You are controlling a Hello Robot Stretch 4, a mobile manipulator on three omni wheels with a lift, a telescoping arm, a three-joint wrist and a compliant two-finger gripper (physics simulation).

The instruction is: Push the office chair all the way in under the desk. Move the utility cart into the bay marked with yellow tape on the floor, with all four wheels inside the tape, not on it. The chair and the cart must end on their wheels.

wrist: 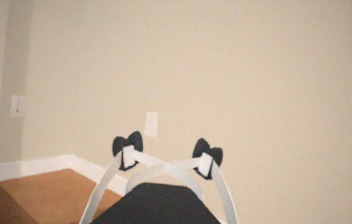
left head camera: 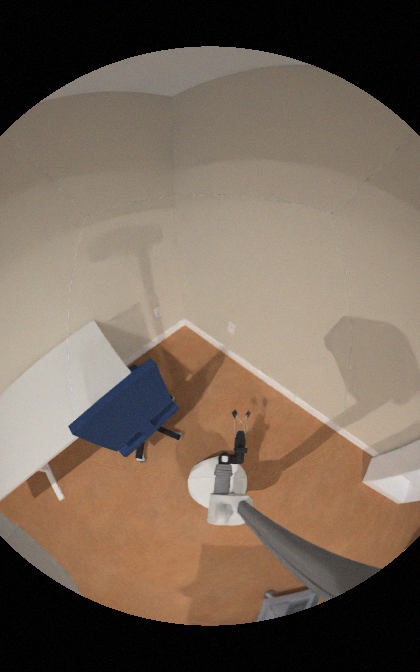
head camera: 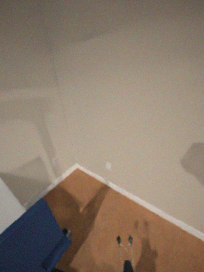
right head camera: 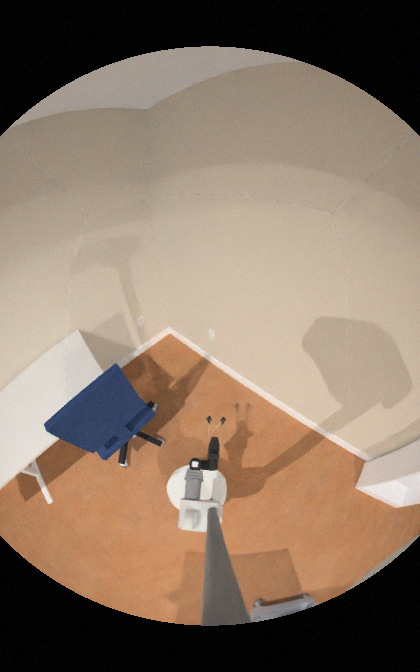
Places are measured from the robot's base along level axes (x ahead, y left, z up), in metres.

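Pixels of known places: gripper, fingertip midpoint: [wrist: 168, 147] [head camera: 124, 235].
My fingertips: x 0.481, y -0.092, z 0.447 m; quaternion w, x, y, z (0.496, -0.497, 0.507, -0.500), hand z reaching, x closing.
Observation:
Behind a point stands the place of what it marks.
The blue office chair [head camera: 30, 237] {x 0.346, y 0.389, z 0.833 m} [left head camera: 120, 407] [right head camera: 95, 412] is at the right end of the white desk [head camera: 8, 207] {x 0.577, y 0.719, z 0.693 m} [left head camera: 45, 395] [right head camera: 35, 410]. Its back overlaps the desk edge in the head views. Black base legs with casters show on the floor outside the desk; how far the seat is under it is hidden. My gripper [head camera: 125, 240] [left head camera: 241, 414] [right head camera: 216, 420] [wrist: 168, 147] {x 0.481, y -0.092, z 0.447 m} is open and empty, to the right of the chair and apart from it. The grey utility cart [left head camera: 294, 596] [right head camera: 282, 610] shows partly at the bottom of both side head views. The yellow tape does not show.
Walls with a white baseboard [head camera: 145, 204] {x 0.929, y -0.432, z 0.034 m} [left head camera: 270, 378] [right head camera: 250, 384] [wrist: 47, 164] {x 1.541, y 0.613, z 0.022 m} meet in a corner ahead. A white furniture unit [left head camera: 392, 469] [right head camera: 387, 472] stands at the right wall. My round white base [left head camera: 200, 484] [right head camera: 176, 487] is between the chair and the cart.

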